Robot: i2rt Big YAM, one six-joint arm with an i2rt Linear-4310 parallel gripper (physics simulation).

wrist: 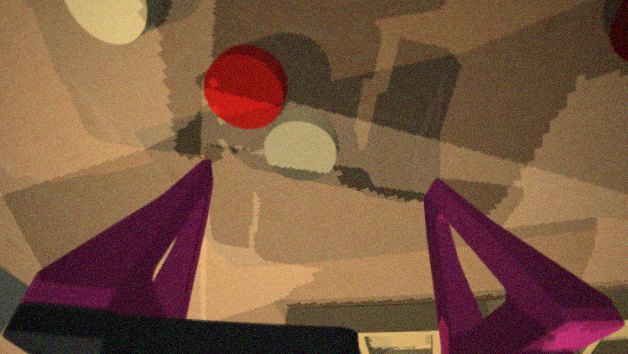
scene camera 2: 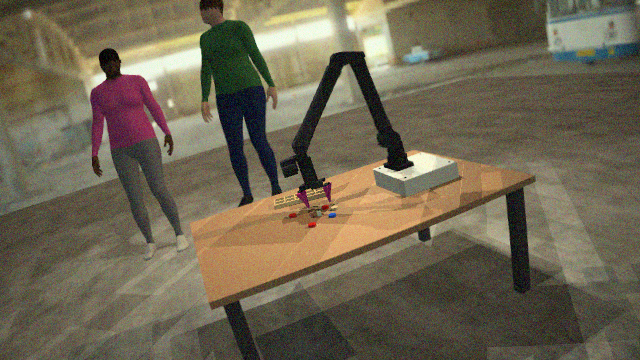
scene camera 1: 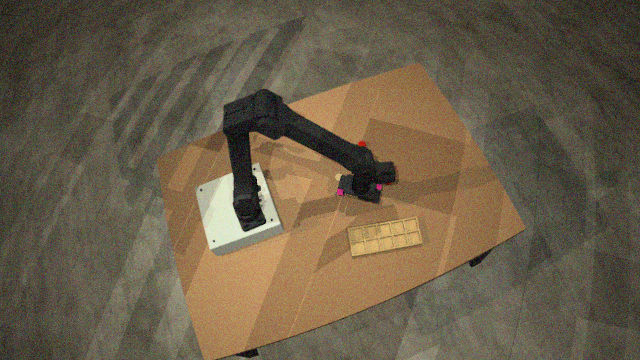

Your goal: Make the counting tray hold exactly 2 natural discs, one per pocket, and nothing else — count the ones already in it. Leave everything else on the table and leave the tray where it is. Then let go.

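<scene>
The counting tray (scene camera 1: 387, 250) (scene camera 2: 285, 204) (wrist: 435, 342) is pale wood with two rows of pockets; I make out no disc in its pockets in scene camera 1. My gripper (scene camera 1: 359, 189) (scene camera 2: 318, 204) (wrist: 324, 180) is open and empty, low over the discs. In the wrist view a natural disc (wrist: 301, 146) lies just beyond the fingertip line, roughly between the fingers, close beside a red disc (wrist: 245, 89) (scene camera 2: 325, 207). Another natural disc (wrist: 111, 19) (scene camera 1: 338, 177) (scene camera 2: 334, 207) lies farther out at the wrist view's upper left. The gripper hides part of the group in scene camera 1.
A red disc (scene camera 2: 312, 225) (scene camera 1: 361, 144) and another red disc (scene camera 2: 293, 215) lie around the group, as do a blue disc (scene camera 2: 332, 215) and a small whitish piece (scene camera 2: 319, 213). The arm's white base box (scene camera 1: 220, 220) (scene camera 2: 430, 172) stands on the table (scene camera 1: 250, 300) (scene camera 2: 260, 265).
</scene>
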